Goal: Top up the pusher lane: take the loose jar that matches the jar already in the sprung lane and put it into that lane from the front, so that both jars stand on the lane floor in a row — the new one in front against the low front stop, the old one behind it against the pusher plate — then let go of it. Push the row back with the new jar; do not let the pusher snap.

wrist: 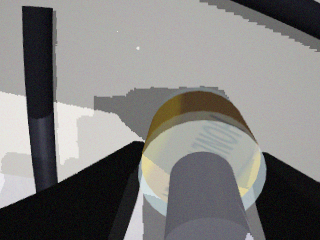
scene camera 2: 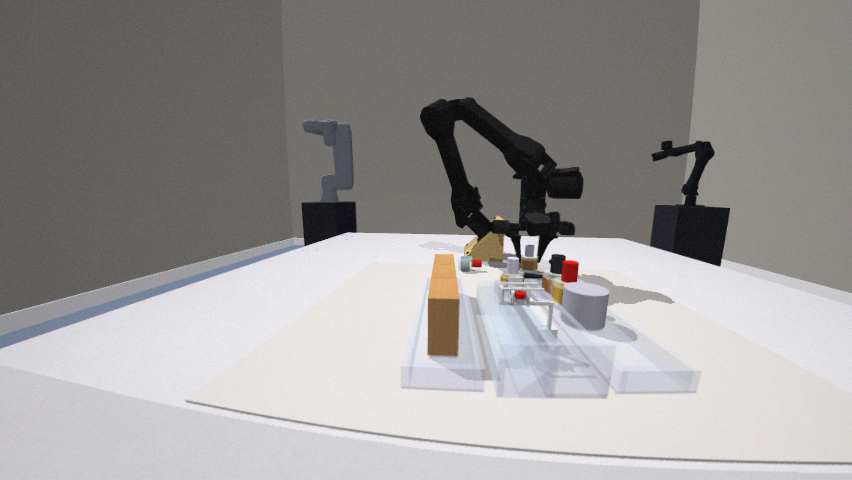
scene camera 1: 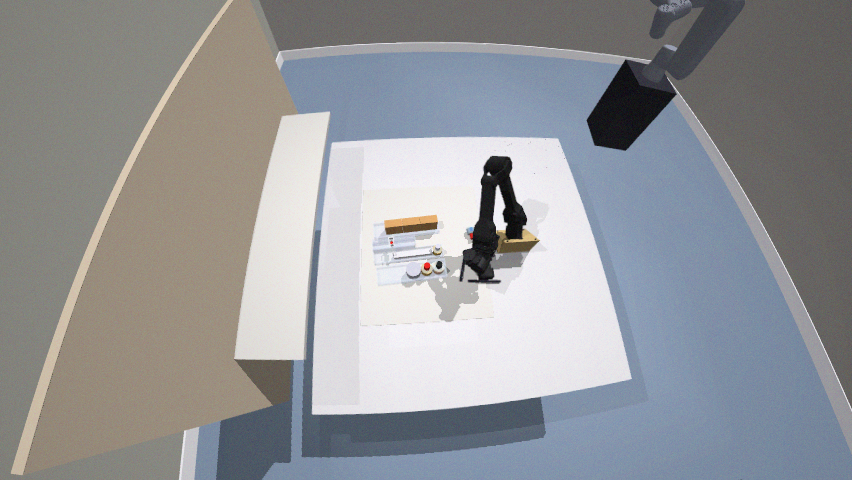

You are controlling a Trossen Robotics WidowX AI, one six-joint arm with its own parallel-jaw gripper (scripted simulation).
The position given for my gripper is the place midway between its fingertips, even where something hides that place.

Note:
I see my gripper (scene camera 2: 528, 262), a black rod (wrist: 37, 29), a wide grey cylinder (scene camera 2: 587, 303) and a sprung lane (scene camera 2: 525, 359).
My gripper is seen too in the wrist view (wrist: 198, 157). The wrist view misses the wide grey cylinder: it is out of frame.

